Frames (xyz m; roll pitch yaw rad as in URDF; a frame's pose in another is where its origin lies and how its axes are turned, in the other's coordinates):
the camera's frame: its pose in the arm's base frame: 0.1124 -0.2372 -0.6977 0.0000 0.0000 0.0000
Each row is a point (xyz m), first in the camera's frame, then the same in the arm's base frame.
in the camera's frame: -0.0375 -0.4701 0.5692
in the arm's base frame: 0.0749 -0.7073 -0.1285
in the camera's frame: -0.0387 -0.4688 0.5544
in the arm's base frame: 0.0737 -0.7060 -0.1433
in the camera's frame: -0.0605 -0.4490 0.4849
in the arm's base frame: 0.0519 -0.6862 -0.2128
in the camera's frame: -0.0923 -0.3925 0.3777
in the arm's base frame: 0.0201 -0.6297 -0.3200
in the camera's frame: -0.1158 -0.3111 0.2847
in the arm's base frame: -0.0034 -0.5483 -0.4130
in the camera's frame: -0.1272 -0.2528 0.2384
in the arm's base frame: -0.0148 -0.4900 -0.4593
